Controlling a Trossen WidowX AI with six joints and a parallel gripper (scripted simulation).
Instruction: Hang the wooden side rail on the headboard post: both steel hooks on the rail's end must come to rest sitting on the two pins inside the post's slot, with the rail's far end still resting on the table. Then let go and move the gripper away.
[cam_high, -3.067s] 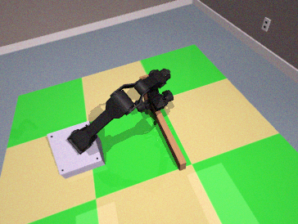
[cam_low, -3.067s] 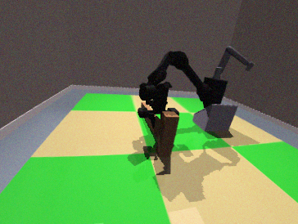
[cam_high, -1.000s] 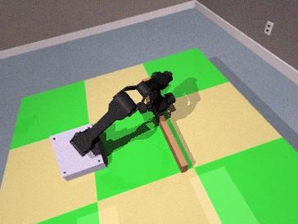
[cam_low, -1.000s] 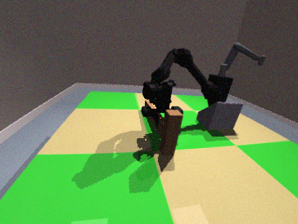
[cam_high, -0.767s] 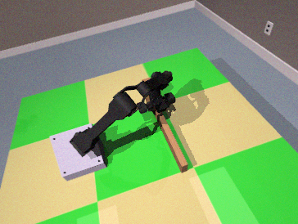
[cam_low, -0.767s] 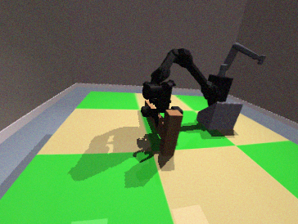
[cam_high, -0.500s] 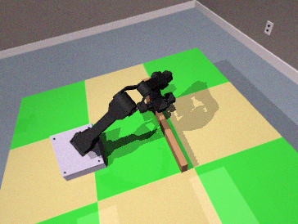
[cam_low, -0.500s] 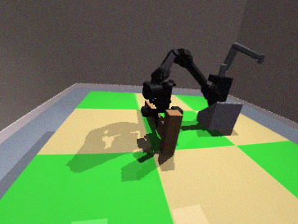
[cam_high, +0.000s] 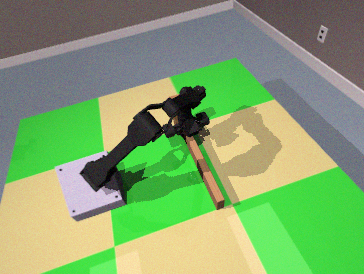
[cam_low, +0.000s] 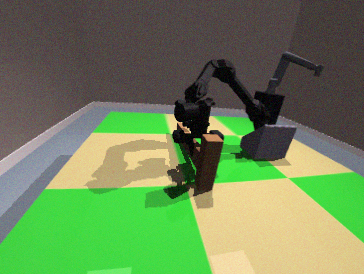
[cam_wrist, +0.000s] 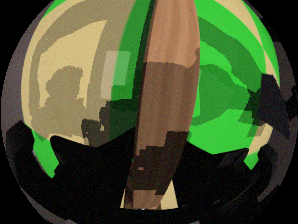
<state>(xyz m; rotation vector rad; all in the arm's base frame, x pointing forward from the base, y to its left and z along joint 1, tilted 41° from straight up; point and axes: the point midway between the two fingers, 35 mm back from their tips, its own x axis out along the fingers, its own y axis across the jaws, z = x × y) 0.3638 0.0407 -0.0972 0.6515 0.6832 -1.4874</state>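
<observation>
Right now my gripper tip is 110 mm to the right of the headboard post and 40 mm below it.
</observation>
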